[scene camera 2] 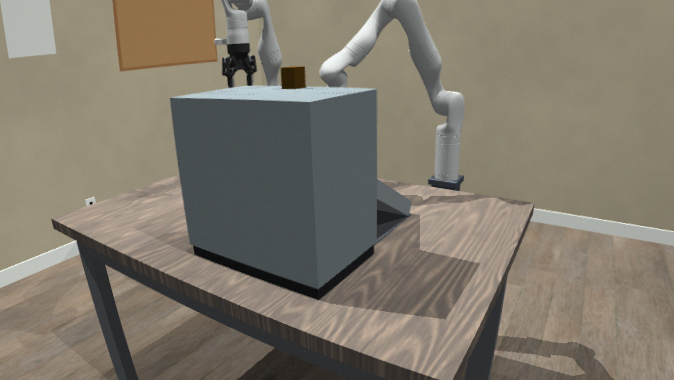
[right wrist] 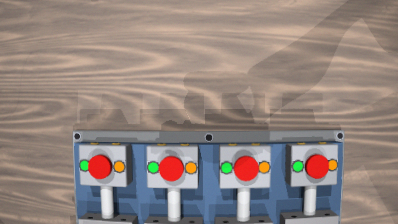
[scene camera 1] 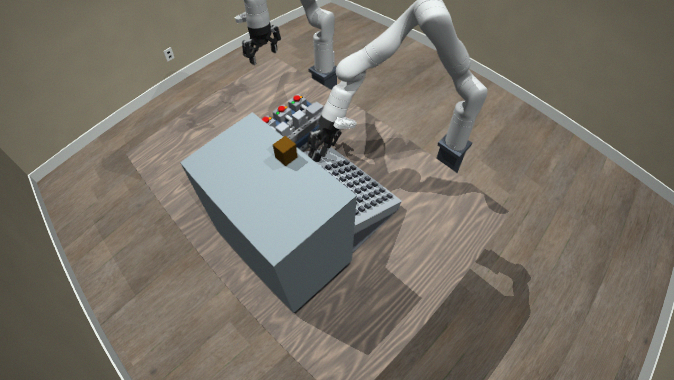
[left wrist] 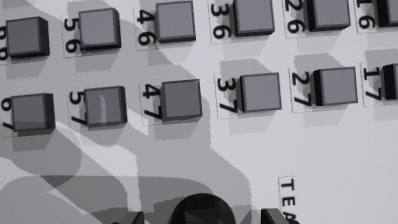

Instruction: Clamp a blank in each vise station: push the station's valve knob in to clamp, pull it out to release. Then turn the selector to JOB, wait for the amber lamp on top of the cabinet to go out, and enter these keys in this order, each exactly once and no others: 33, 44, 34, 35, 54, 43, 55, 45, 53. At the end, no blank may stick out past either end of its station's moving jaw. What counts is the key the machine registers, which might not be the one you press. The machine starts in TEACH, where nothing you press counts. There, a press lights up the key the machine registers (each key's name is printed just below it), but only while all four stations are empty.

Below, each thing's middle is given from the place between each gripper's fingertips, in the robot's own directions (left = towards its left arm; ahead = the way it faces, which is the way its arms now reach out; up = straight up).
I see the keypad [scene camera 1: 387, 208] 4 cm ahead of my left hand, 11 cm to the left of it and 6 cm below it.
Right now the keypad is 410 mm to the left of my right hand, 300 mm below it and 100 mm ahead of it.
